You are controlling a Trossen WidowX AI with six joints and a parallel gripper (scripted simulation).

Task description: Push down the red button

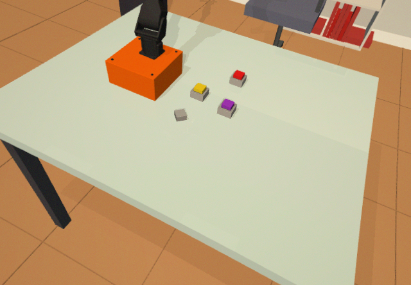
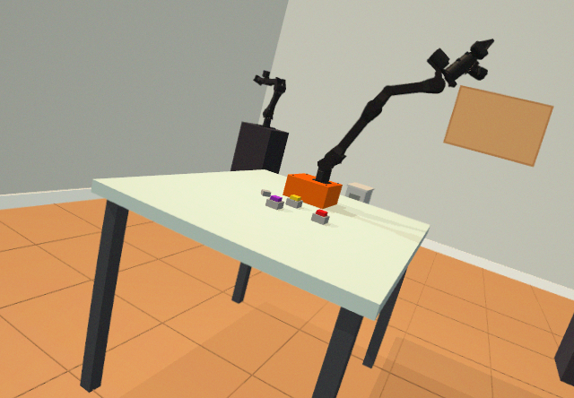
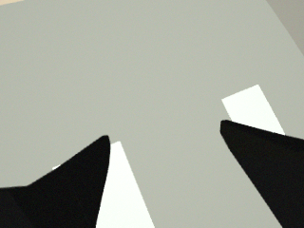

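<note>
The red button lies 410 mm ahead of my gripper tip, 320 mm to the right of it and 750 mm below it. The rest, counted from my gripper tip: small grey block: 330 mm ahead, 590 mm to the right, 770 mm below; yellow button: 330 mm ahead, 470 mm to the right, 750 mm below; purple button: 440 mm ahead, 490 mm to the right, 750 mm below.
</note>
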